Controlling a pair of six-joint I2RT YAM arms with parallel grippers.
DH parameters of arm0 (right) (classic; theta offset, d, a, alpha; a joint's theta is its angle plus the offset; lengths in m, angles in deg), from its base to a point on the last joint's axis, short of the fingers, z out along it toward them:
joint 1: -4.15 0.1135 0.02 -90
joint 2: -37.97 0 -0.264 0
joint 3: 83.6 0 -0.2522 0
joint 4: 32.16 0 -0.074 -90
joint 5: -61.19 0 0 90
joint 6: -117.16 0.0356 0 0
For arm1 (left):
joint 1: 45.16 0.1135 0.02 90
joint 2: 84.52 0 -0.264 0
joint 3: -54.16 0 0.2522 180
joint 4: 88.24 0 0.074 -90
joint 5: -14.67 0 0 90
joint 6: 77.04 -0.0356 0 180
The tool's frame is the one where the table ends.
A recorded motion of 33 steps. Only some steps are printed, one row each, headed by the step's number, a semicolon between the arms.
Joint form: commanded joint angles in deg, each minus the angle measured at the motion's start. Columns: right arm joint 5, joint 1, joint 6, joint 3, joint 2, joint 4; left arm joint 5, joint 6, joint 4, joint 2, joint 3, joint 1.
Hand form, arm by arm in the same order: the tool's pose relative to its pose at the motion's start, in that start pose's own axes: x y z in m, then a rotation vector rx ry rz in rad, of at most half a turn. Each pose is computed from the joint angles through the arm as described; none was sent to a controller.
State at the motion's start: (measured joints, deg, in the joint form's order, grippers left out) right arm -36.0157 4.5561 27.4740 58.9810 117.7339 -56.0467; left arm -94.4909 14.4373 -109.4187 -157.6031 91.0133 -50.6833
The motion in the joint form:
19: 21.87 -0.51 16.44 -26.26 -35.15 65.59; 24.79 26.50 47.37 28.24 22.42 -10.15
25: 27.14 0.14 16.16 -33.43 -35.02 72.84; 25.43 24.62 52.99 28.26 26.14 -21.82
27: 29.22 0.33 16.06 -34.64 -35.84 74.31; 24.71 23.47 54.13 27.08 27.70 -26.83
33: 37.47 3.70 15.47 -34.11 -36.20 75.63; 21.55 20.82 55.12 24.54 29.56 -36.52
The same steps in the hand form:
19: -0.1327 -0.0052 -0.1423 -0.3595 0.1281 0.2914; -0.1275 -0.0132 -0.1164 0.6053 0.0939 -0.4136
25: -0.1562 -0.0027 -0.1639 -0.4610 0.1461 0.2843; -0.1344 -0.0394 -0.1455 0.8007 0.1598 -0.3126
27: -0.1601 -0.0021 -0.1725 -0.5017 0.1418 0.2806; -0.1370 -0.0522 -0.1549 0.8683 0.1773 -0.2628
33: -0.1550 0.0105 -0.1781 -0.6950 0.1972 0.2539; -0.1361 -0.0772 -0.1727 0.9694 0.1957 -0.1572

